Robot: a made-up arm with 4 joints. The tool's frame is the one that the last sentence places.
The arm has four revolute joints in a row. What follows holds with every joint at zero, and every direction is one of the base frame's. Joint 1 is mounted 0.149 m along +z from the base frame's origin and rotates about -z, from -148.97 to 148.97 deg. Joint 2 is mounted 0.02 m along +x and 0.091 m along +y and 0.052 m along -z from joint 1 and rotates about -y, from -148.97 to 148.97 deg. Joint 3 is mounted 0.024 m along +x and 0.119 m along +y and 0.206 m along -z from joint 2 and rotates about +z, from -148.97 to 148.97 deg. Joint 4 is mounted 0.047 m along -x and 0.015 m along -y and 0.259 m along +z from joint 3 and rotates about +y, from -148.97 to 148.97 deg. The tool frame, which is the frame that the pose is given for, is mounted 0.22 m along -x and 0.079 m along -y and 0.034 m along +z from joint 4; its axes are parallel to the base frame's.
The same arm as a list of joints. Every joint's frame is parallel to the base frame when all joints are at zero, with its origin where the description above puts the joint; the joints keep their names.
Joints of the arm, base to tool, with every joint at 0 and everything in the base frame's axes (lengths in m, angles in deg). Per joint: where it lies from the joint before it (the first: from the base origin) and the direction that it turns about. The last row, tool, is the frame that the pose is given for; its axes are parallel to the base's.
joint 1: axis 0 0 -1 offset 0 0 0.149
joint 2: axis 0 -1 0 offset 0.02 0.091 -0.052
joint 3: axis 0 0 1 offset 0.024 0.119 -0.206
joint 4: axis 0 1 0 offset -0.047 -0.015 0.259
tool: offset -0.22 -0.079 0.034
Joint limits (deg, base to tool): -148.97..148.97 -148.97..148.97 -148.97..148.97 -148.97..148.97

